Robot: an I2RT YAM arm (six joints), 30 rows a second.
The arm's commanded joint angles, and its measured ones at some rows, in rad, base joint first. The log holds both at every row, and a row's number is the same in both.
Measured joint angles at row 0:
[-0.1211 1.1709 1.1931 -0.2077 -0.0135 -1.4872]
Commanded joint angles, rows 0 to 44:
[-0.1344 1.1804 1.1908 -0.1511 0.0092 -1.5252]
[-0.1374 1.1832 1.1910 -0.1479 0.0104 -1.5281]
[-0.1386 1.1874 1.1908 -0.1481 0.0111 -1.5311]
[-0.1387 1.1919 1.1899 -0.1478 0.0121 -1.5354]
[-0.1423 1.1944 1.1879 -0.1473 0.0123 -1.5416]
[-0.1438 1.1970 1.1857 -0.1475 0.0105 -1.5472]
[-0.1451 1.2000 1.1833 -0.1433 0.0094 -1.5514]
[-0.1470 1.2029 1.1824 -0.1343 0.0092 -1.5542]
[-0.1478 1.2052 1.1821 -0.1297 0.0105 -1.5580]
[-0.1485 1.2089 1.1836 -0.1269 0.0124 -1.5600]
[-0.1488 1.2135 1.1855 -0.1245 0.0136 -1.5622]
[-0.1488 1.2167 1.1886 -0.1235 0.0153 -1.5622]
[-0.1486 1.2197 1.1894 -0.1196 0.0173 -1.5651]
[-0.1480 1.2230 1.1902 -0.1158 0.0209 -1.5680]
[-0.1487 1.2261 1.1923 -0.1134 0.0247 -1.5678]
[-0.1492 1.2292 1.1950 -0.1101 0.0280 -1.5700]
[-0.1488 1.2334 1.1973 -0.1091 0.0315 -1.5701]
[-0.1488 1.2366 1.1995 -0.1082 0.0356 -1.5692]
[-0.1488 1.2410 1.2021 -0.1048 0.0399 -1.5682]
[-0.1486 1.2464 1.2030 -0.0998 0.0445 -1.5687]
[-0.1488 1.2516 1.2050 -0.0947 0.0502 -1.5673]
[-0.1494 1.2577 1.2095 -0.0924 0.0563 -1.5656]
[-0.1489 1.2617 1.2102 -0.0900 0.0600 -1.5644]
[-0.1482 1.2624 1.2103 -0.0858 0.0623 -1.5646]
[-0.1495 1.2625 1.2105 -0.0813 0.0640 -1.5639]
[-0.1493 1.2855 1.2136 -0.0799 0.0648 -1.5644]
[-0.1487 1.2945 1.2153 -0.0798 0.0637 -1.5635]
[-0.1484 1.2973 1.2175 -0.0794 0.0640 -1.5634]
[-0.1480 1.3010 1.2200 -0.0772 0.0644 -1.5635]
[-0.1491 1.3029 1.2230 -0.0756 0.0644 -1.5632]
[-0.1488 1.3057 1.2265 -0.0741 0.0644 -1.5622]
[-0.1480 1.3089 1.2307 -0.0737 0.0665 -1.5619]
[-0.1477 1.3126 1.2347 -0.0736 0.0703 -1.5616]
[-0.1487 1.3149 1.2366 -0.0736 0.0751 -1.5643]
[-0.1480 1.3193 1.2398 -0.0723 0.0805 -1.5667]
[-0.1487 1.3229 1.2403 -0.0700 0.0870 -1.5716]
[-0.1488 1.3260 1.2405 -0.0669 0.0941 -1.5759]
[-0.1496 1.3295 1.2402 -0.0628 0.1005 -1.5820]
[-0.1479 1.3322 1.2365 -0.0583 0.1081 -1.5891]
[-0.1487 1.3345 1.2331 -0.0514 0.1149 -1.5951]
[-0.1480 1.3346 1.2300 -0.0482 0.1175 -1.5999]
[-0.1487 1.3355 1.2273 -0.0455 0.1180 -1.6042]
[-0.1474 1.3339 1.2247 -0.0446 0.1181 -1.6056]
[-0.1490 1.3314 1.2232 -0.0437 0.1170 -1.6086]
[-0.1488 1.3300 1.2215 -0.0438 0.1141 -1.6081]
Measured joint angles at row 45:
[-0.1429 1.3319 1.2030 -0.0746 0.0788 -1.5993]
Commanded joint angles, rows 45 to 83:
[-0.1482 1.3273 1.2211 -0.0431 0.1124 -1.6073]
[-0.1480 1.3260 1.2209 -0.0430 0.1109 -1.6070]
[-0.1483 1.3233 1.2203 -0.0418 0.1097 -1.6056]
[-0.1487 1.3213 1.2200 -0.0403 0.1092 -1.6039]
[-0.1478 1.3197 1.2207 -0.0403 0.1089 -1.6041]
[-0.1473 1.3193 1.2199 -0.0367 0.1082 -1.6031]
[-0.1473 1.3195 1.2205 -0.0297 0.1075 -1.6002]
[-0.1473 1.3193 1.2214 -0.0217 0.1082 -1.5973]
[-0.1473 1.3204 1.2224 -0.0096 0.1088 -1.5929]
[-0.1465 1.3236 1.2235 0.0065 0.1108 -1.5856]
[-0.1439 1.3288 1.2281 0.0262 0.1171 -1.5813]
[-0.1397 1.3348 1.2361 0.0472 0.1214 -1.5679]
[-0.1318 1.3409 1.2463 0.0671 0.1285 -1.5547]
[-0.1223 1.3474 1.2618 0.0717 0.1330 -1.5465]
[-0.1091 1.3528 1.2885 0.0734 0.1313 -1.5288]
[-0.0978 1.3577 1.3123 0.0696 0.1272 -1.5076]
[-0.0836 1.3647 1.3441 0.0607 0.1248 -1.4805]
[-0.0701 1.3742 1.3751 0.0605 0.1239 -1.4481]
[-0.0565 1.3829 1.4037 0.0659 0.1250 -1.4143]
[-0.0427 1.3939 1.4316 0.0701 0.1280 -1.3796]
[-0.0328 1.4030 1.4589 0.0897 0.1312 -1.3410]
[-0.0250 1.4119 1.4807 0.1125 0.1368 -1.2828]
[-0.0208 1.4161 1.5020 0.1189 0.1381 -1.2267]
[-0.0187 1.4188 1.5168 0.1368 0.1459 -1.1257]
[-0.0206 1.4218 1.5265 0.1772 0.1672 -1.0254]
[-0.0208 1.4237 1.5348 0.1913 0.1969 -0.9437]
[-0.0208 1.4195 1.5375 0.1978 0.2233 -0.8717]
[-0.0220 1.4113 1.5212 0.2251 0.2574 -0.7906]
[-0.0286 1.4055 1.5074 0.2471 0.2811 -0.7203]
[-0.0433 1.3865 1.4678 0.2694 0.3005 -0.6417]
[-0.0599 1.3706 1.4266 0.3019 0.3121 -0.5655]
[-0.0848 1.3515 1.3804 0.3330 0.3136 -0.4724]
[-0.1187 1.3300 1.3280 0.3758 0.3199 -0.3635]
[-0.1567 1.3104 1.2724 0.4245 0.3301 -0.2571]
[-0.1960 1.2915 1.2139 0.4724 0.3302 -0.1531]
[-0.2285 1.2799 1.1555 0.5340 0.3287 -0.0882]
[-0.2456 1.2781 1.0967 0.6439 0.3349 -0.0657]
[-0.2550 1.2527 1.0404 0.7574 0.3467 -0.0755]
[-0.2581 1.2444 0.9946 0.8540 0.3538 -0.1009]
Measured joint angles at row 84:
[-0.2192 1.2984 1.1454 0.4526 0.2977 -0.3351]
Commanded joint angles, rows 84 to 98:
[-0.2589 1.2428 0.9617 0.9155 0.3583 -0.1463]
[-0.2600 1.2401 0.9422 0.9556 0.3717 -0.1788]
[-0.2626 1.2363 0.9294 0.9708 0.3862 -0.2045]
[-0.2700 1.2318 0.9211 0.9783 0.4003 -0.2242]
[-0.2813 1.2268 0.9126 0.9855 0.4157 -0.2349]
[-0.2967 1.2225 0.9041 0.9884 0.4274 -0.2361]
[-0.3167 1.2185 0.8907 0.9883 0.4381 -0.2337]
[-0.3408 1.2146 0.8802 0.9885 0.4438 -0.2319]
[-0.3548 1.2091 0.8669 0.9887 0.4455 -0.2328]
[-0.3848 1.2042 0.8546 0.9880 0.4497 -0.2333]
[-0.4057 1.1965 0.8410 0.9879 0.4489 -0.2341]
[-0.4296 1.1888 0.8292 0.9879 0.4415 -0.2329]
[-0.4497 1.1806 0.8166 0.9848 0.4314 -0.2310]
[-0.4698 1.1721 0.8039 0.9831 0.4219 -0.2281]
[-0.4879 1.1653 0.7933 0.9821 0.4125 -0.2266]
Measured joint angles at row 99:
[-0.4297 1.2015 0.8364 0.9192 0.4210 -0.2394]
